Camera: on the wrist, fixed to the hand. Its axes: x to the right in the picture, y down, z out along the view.
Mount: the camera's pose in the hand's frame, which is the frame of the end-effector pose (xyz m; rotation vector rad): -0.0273 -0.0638 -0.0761 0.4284 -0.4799 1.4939
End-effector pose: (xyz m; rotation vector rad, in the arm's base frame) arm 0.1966 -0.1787 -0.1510 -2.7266 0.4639 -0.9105
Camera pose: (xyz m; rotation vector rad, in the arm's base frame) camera 0.1434 -0.1185 -0.0865 -1.3996 1.5624 0.0779
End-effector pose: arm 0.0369 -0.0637 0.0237 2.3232 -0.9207 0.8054
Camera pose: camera 0.0419 0.0374 0.0429 -1.2847 2.1730 -0.6926
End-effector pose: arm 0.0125 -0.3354 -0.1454 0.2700 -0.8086 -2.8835
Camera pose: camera 0.0498 -0.3147 -0.2392 -0.7150 -1.0197 -1.3400
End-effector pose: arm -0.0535 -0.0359 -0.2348 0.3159 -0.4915 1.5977
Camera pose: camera 0.0191 -0.0200 -0.3061 -0.6791 0.7389 -2.7837
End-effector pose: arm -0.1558 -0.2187 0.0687 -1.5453 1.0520 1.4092
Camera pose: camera -0.0706 -0.2652 0.1031 0.1530 2.1029 2.0424
